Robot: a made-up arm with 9 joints. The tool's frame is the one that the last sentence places. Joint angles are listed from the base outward.
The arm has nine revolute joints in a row. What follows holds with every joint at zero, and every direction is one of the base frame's.
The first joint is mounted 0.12 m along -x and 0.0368 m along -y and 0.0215 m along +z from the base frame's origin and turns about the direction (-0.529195, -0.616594, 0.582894).
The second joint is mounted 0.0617 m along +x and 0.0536 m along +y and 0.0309 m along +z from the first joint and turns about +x.
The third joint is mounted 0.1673 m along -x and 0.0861 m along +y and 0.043 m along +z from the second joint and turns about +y.
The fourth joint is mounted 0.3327 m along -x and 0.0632 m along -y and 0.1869 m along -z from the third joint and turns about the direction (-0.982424, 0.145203, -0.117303).
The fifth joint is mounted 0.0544 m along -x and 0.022 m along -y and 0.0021 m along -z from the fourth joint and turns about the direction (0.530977, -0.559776, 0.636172).
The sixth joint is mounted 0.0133 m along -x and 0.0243 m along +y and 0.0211 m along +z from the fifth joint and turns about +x.
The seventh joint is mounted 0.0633 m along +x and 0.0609 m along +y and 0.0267 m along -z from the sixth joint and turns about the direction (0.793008, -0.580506, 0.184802).
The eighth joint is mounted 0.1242 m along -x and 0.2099 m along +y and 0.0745 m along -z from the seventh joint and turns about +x.
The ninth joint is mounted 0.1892 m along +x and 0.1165 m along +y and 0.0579 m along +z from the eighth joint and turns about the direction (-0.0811, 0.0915, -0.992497).
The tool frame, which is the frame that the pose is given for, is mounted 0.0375 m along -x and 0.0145 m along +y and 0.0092 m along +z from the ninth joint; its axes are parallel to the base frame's.
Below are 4 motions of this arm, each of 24 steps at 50 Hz.
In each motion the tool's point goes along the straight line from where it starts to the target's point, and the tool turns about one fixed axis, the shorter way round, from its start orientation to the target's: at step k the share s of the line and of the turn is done. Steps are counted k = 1, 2, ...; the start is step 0. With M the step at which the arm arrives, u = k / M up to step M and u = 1 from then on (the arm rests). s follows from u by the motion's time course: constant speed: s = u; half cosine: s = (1 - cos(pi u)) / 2; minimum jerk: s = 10 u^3 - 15 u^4 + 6 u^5.
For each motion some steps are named. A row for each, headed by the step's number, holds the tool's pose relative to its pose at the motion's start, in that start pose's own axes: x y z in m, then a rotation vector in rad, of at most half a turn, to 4 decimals.
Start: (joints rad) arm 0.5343 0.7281 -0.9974 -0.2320 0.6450 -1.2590 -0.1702 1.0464 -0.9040
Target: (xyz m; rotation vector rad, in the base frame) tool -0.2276 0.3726 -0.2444 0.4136 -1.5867 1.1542
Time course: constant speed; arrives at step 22
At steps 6, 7, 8, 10, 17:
6: -0.0050 0.0092 0.0029 0.1007 0.0452 -0.0835
7: -0.0058 0.0108 0.0034 0.1175 0.0527 -0.0974
8: -0.0066 0.0123 0.0039 0.1343 0.0603 -0.1113
10: -0.0083 0.0154 0.0049 0.1679 0.0753 -0.1392
17: -0.0140 0.0262 0.0083 0.2854 0.1280 -0.2366

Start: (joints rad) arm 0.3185 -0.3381 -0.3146 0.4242 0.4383 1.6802 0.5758 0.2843 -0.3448
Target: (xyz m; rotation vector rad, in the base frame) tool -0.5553 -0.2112 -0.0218 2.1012 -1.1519 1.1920
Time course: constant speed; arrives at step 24
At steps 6, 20, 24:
6: -0.0049 -0.0178 0.0374 0.0577 -0.0922 0.1451
20: -0.0163 -0.0593 0.1248 0.1924 -0.3073 0.4837
24: -0.0196 -0.0712 0.1497 0.2309 -0.3687 0.5804

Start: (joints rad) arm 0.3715 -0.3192 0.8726 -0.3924 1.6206 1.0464 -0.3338 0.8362 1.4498
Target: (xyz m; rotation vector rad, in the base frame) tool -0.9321 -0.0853 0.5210 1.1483 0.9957 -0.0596
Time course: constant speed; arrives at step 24
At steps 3, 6, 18, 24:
3: -0.0011 -0.0081 -0.0219 0.0078 -0.0960 0.0054
6: -0.0022 -0.0163 -0.0438 0.0155 -0.1919 0.0109
18: -0.0067 -0.0489 -0.1313 0.0466 -0.5758 0.0327
24: -0.0089 -0.0652 -0.1751 0.0621 -0.7677 0.0435

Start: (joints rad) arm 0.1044 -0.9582 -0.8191 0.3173 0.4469 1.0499 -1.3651 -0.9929 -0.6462
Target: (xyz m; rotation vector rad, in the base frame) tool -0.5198 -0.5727 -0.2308 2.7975 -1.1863 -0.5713
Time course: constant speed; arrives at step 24
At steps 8, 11, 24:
8: -0.0920 0.0442 -0.1154 -0.1661 0.1191 0.1884
11: -0.1266 0.0607 -0.1586 -0.2284 0.1637 0.2590
24: -0.2761 0.1325 -0.3461 -0.4983 0.3572 0.5652

